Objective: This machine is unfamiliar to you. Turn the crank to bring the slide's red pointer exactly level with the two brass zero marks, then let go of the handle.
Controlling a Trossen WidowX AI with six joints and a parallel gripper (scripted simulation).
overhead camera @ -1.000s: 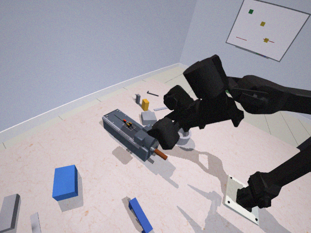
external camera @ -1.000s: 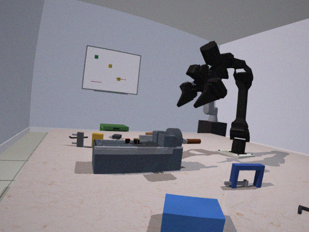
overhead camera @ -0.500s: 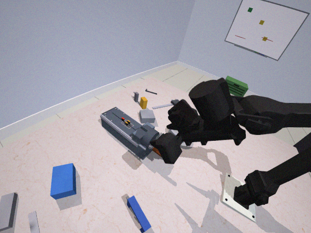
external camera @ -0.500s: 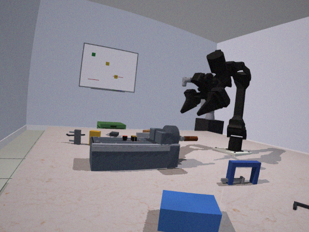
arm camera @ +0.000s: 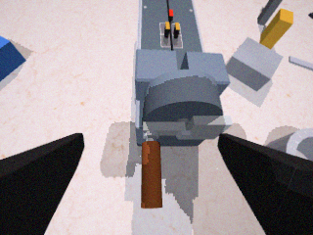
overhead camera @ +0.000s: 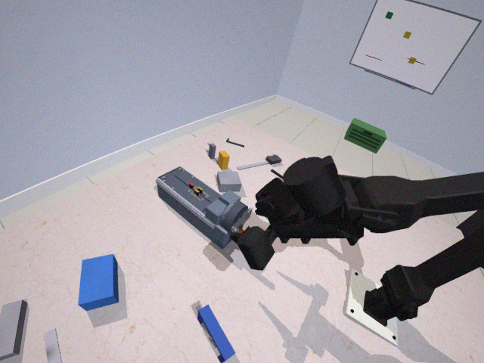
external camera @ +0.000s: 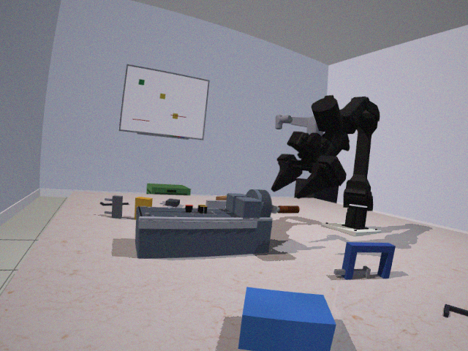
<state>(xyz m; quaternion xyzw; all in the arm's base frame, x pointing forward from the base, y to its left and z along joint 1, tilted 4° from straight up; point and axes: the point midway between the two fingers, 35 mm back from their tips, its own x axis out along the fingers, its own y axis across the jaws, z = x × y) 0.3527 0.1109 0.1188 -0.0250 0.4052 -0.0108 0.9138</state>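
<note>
My gripper tip is now 3 cm above the brown crank handle and 2 cm past it. Round my gripper tip: blue bracket (17 cm to the left, 9 cm below, 7 cm behind); then red pointer (19 cm ahead, 4 cm below, 3 cm to the right); then grey block (19 cm to the right, 18 cm ahead, 11 cm below).
</note>
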